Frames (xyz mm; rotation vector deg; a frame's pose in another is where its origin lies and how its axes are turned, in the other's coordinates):
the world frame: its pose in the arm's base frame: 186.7 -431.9 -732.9 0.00 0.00 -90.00
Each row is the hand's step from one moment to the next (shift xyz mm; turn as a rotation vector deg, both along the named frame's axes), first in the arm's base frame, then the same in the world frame.
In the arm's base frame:
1: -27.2 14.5 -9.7 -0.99 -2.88 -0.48
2: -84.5 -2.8 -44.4 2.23 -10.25 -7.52
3: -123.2 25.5 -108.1 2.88 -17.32 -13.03
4: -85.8 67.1 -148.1 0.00 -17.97 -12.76
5: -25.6 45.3 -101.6 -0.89 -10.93 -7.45
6: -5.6 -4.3 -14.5 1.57 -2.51 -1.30
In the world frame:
1: -14.5 -27.2 -9.7 2.88 -0.99 -0.48
2: 2.8 -84.5 -44.4 10.25 2.23 -7.52
3: -25.5 -123.2 -108.1 17.32 2.88 -13.03
4: -67.1 -85.8 -148.1 17.97 0.00 -12.76
5: -45.3 -25.6 -101.6 10.93 -0.89 -7.45
6: 4.3 -5.6 -14.5 2.51 1.57 -1.30

